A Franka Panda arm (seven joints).
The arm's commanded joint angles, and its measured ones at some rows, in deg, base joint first. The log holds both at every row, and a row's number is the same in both.
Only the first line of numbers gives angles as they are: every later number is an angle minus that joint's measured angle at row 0.
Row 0, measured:
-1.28, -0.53, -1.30, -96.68, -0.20, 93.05, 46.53
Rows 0 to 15, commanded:
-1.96, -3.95, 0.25, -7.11, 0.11, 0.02, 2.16
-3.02, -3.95, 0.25, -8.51, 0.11, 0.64, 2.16
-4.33, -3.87, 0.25, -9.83, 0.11, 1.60, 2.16
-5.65, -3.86, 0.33, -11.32, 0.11, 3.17, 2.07
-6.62, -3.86, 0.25, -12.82, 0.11, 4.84, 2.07
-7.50, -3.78, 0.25, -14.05, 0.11, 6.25, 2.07
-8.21, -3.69, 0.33, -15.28, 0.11, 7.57, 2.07
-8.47, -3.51, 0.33, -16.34, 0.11, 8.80, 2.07
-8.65, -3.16, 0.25, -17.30, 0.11, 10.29, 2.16
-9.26, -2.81, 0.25, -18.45, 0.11, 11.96, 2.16
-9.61, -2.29, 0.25, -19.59, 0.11, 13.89, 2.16
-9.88, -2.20, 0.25, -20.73, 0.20, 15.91, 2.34
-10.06, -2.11, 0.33, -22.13, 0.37, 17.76, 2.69
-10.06, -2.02, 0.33, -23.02, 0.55, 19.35, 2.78
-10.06, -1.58, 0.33, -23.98, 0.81, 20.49, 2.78
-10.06, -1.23, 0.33, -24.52, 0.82, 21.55, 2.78
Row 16, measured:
-9.38, -1.36, -0.45, -21.80, 0.00, 17.79, 1.59
